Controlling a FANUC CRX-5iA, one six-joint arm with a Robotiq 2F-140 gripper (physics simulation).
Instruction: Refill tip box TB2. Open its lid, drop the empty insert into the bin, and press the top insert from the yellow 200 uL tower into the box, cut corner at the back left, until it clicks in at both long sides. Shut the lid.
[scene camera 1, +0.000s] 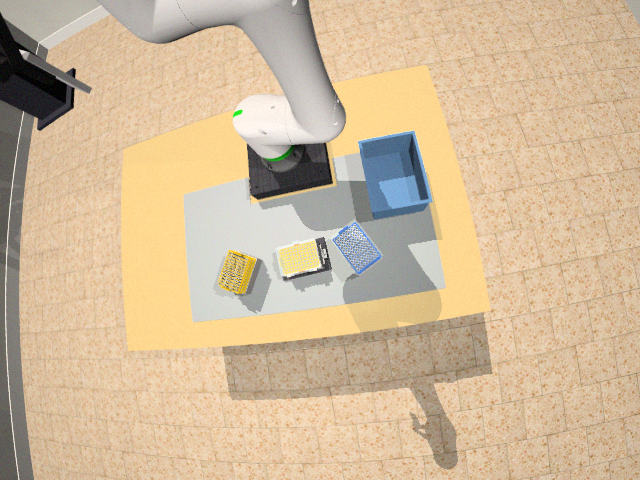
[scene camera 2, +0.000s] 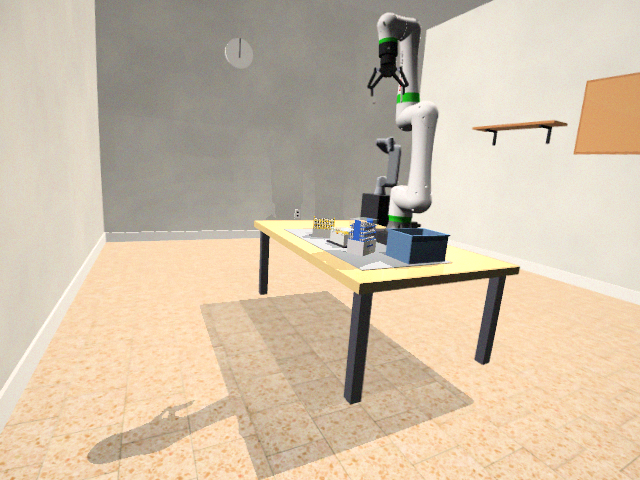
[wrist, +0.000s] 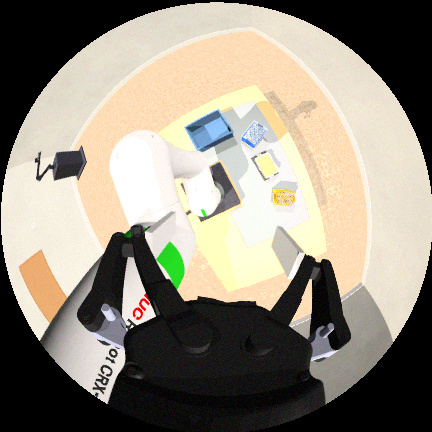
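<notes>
The tip box (scene camera 1: 300, 257) (scene camera 2: 340, 236) (wrist: 266, 165) stands mid-mat, with a yellow grid on top, a pale rim and a dark strip at one short side. No raised lid shows; label, insert seating and cut corner are too small to tell. The yellow tower (scene camera 1: 237, 272) (scene camera 2: 324, 223) (wrist: 284, 198) stands left of it in scene camera 1, turned at an angle. The blue bin (scene camera 1: 400, 209) (scene camera 2: 416, 248) (wrist: 210, 131) stands at the right; no insert shows inside. My gripper (scene camera 2: 387, 91) (wrist: 225, 229) is open and empty, high above the table, and does not show in scene camera 1.
A blue tower (scene camera 1: 356, 248) (scene camera 2: 364, 232) (wrist: 254, 134) stands angled between the tip box and the bin. The grey mat (scene camera 1: 217, 217) lies on the yellow table (scene camera 1: 155, 248). My arm's black base plate (scene camera 1: 294, 180) is behind the tip box. A wall shelf (scene camera 2: 519, 125) is at the right.
</notes>
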